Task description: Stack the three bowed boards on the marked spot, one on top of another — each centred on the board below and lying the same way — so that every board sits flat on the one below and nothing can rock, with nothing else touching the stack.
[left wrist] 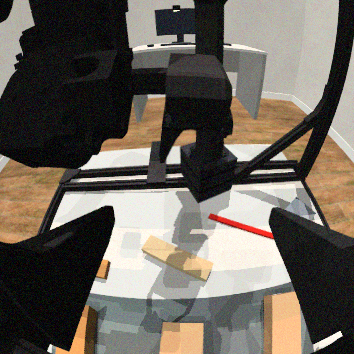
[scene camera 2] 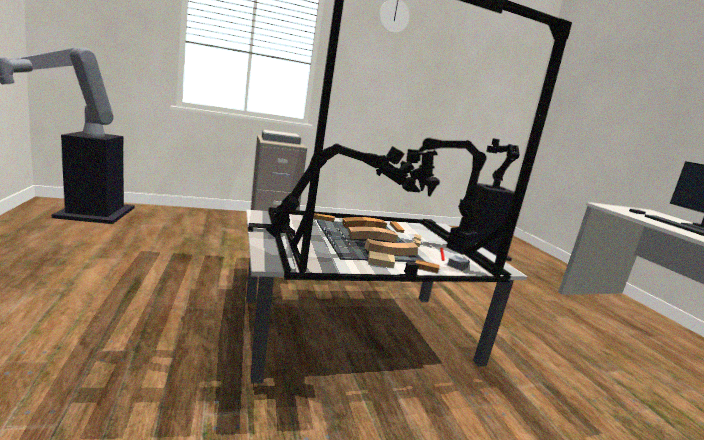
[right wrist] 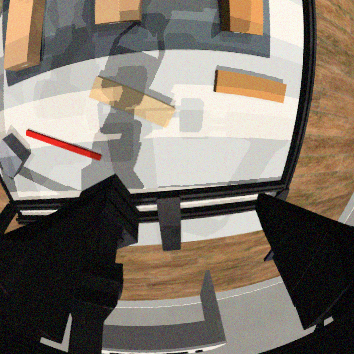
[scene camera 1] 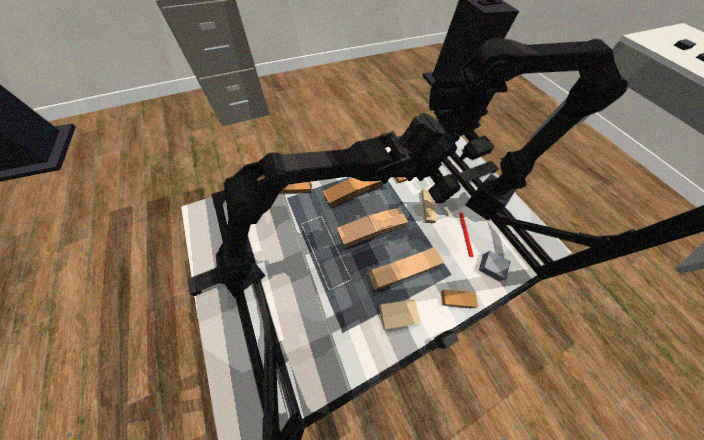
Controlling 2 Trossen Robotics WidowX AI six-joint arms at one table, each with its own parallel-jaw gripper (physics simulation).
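Places are measured from the left arm's base along level axes (x ahead, y left, z up), in centimetres.
Pixels of known places: left gripper, fingertip midpoint: (left wrist: 194,215) (scene camera 2: 416,189) (scene camera 1: 446,166); right gripper, fingertip midpoint: (left wrist: 118,158) (scene camera 2: 425,193) (right wrist: 180,202); left arm's base at its link origin: (scene camera 2: 280,227) (scene camera 1: 239,272); right arm's base at its link origin: (left wrist: 207,151) (scene camera 2: 464,230) (right wrist: 100,235) (scene camera 1: 498,188).
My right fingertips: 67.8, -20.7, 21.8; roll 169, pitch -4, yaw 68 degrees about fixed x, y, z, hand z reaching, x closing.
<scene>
Ahead of a thing's pixels: the offset from my right fingertips to its top centre, as dx, dy, dz. "pt": to the spot under its first point. Level surfaces: height alone.
Three bowed tan boards lie side by side on the dark mat {dz -23.9} (scene camera 1: 351,313): the back board {-19.9, +19.9, -19.2} (scene camera 1: 353,190) (scene camera 2: 364,222) (left wrist: 77,335) (right wrist: 245,15), the middle board {-27.0, +3.8, -19.0} (scene camera 1: 372,226) (scene camera 2: 372,232) (left wrist: 182,339) (right wrist: 118,10) and the front board {-29.9, -13.5, -19.0} (scene camera 1: 406,268) (scene camera 2: 390,247) (left wrist: 282,320) (right wrist: 22,35). In scene camera 2 the back and middle boards arch up; the front one looks dipped. The outlined spot {pt -47.8, -2.6, -23.9} (scene camera 1: 340,284) lies left of them, with no board on it. My left gripper (scene camera 1: 433,168) (scene camera 2: 410,184) (left wrist: 194,215) and right gripper (scene camera 1: 463,129) (scene camera 2: 425,186) (right wrist: 180,196) are open, empty, close together above the table's right part.
A pale bent block {-3.4, -4.1, -22.5} (scene camera 1: 428,204) (left wrist: 177,258) (right wrist: 131,101), a red stick {-2.5, -20.8, -23.9} (scene camera 1: 466,234) (scene camera 2: 442,254) (left wrist: 240,226) (right wrist: 63,145) and a grey block {-6.8, -33.9, -20.9} (scene camera 1: 494,264) (scene camera 2: 457,262) lie right of the mat. A pale block {-41.3, -20.8, -21.0} (scene camera 1: 399,314) and brown block {-24.4, -31.2, -22.1} (scene camera 1: 459,298) lie in front.
</scene>
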